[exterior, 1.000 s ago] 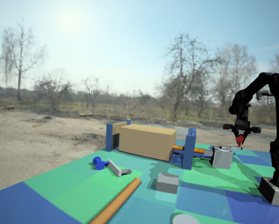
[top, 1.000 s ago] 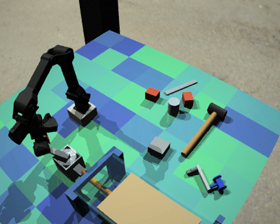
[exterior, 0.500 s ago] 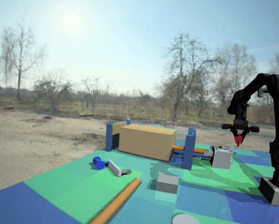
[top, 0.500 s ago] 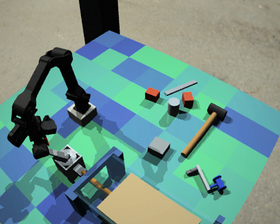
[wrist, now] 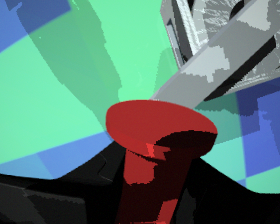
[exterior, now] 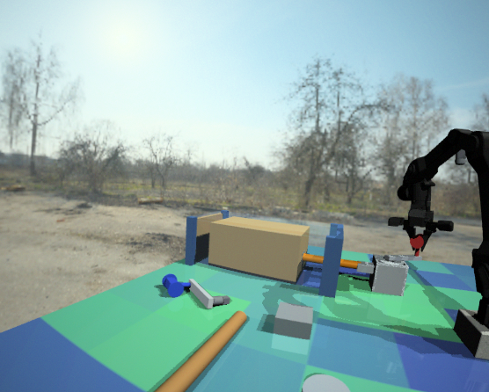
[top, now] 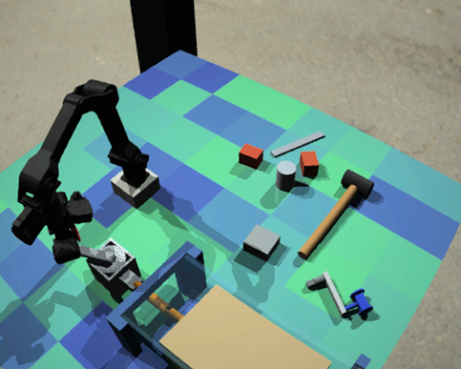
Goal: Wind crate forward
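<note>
The red knob is 2 cm above my gripper tip. Round my gripper tip: grey winch: 8 cm ahead, 3 cm to the left, 8 cm below; then red-knobbed crank: 4 cm ahead, 2 cm to the left, 1 cm below; then blue frame: 25 cm ahead, 2 cm to the left, 1 cm below.
</note>
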